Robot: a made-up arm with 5 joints.
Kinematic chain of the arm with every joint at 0, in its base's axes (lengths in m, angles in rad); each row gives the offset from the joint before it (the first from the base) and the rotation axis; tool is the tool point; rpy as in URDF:
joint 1: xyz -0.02 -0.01 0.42 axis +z
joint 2: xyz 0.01 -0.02 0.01 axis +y
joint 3: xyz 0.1 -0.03 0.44 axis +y
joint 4: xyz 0.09 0 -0.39 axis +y
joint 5: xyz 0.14 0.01 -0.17 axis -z
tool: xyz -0.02 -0.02 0 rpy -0.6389 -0.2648 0.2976
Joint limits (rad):
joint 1: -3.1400..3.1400
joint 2: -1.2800..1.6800
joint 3: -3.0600..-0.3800
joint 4: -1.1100..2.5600
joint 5: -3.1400..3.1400
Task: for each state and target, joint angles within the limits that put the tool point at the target. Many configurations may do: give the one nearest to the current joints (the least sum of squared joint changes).
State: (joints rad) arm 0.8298 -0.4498 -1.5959 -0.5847 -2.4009
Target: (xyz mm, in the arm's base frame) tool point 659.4 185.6 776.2
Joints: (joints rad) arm 0.3358 0.0756 -0.9135 -0.4262 -2.3832
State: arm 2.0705 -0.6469 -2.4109 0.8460 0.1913
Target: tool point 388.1 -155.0 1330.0
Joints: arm 2.6704 -0.9599 -2.3941 0.9786 0.1816
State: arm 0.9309 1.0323 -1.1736 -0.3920 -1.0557
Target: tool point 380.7 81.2 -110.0
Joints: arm 0.3888 1.2546 -0.6687 -0.2709 -1.0217
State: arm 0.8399 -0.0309 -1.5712 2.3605 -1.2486
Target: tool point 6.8 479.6 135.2
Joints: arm 1.6477 0.9576 -1.3661 2.0385 -1.3207
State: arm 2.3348 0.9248 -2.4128 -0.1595 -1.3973
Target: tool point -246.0 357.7 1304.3
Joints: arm 2.2681 0.5197 -2.8615 -0.5285 -1.4135
